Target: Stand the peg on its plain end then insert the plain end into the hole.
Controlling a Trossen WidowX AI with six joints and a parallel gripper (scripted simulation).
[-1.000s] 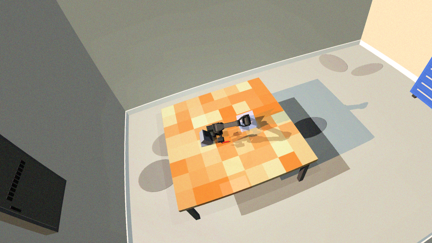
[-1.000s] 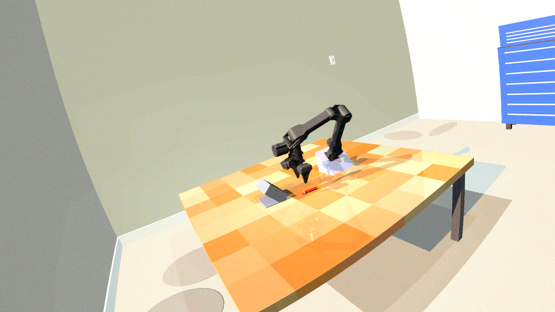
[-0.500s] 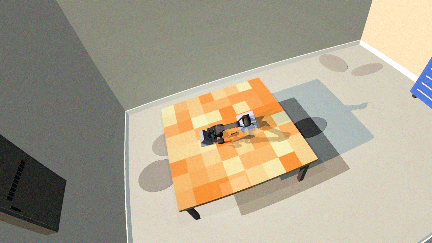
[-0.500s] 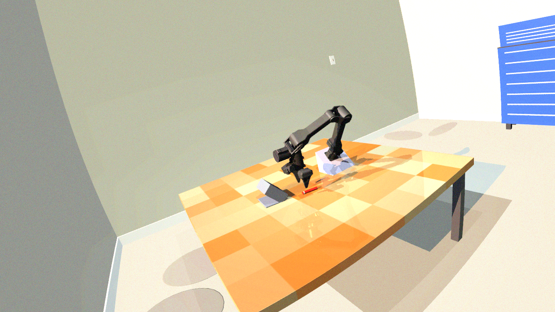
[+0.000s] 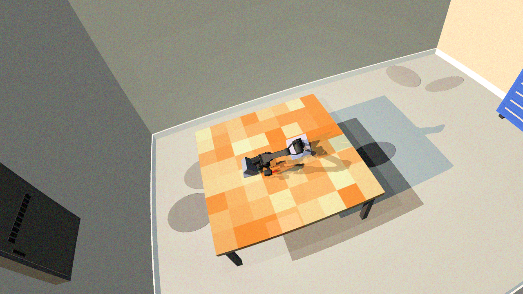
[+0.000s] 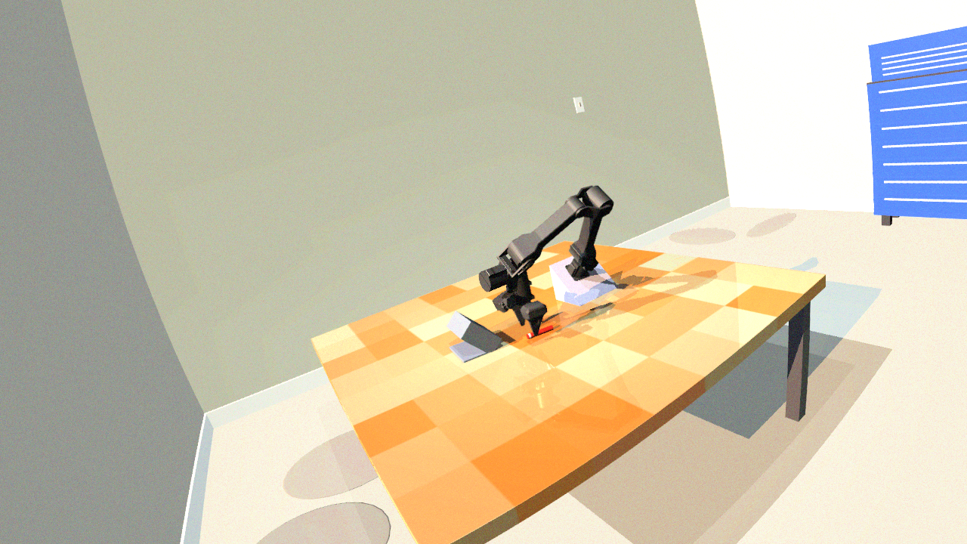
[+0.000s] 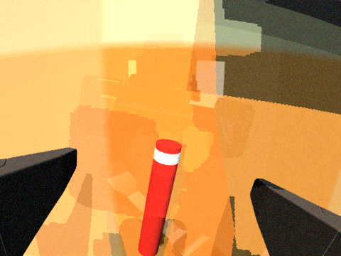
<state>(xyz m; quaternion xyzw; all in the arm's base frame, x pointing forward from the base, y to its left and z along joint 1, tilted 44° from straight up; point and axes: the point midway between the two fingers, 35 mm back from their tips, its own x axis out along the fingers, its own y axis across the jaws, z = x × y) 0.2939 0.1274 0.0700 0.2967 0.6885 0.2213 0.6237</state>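
The red peg lies 1 cm behind my gripper tip and 2 cm below it. Round my gripper tip: dark sloped panel: 13 cm ahead, 8 cm to the right, 3 cm above.
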